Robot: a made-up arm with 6 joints.
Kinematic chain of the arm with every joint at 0, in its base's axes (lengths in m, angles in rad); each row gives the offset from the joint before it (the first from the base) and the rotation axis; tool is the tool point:
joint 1: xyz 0 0 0.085 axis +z
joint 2: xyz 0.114 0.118 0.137 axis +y
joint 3: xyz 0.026 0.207 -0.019 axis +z
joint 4: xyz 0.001 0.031 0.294 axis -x
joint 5: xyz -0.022 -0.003 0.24 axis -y
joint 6: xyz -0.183 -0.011 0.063 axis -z
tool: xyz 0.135 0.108 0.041
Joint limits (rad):
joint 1: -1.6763..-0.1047
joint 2: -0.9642..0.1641
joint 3: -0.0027..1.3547
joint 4: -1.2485..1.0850
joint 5: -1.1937..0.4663
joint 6: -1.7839..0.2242
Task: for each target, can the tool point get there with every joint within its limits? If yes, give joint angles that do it. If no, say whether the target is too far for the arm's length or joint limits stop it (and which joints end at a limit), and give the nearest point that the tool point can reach.
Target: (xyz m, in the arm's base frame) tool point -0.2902 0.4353 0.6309
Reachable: yes | joints -0.4101 -0.4949 0.9416 0.1299 -0.1302 -1.0862
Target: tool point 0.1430 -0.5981 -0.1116
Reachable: no: joint limits stop it (at a limit: joint 1, joint 2, joint 4, joint 5, joint 6) | nearest point 0.2178 -0.4716 0.6022 | short by 0.729 m
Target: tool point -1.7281 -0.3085 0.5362
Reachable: no: too far | nearest point -0.6214 0.2210 0.4494 | short by 1.230 m
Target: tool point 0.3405 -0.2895 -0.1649
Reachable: no: joint limits stop it (at a limit: joint 1, joint 2, joint 4, joint 5) | nearest point 0.4214 0.2601 0.0550 | short by 0.597 m
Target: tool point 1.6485 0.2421 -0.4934
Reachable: no: too far | nearest point 0.8317 0.3223 0.2114 | short by 1.082 m
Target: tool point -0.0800 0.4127 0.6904
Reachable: yes | joints -0.7465 -0.6532 0.7927 -0.4205 -0.0092 -0.4300
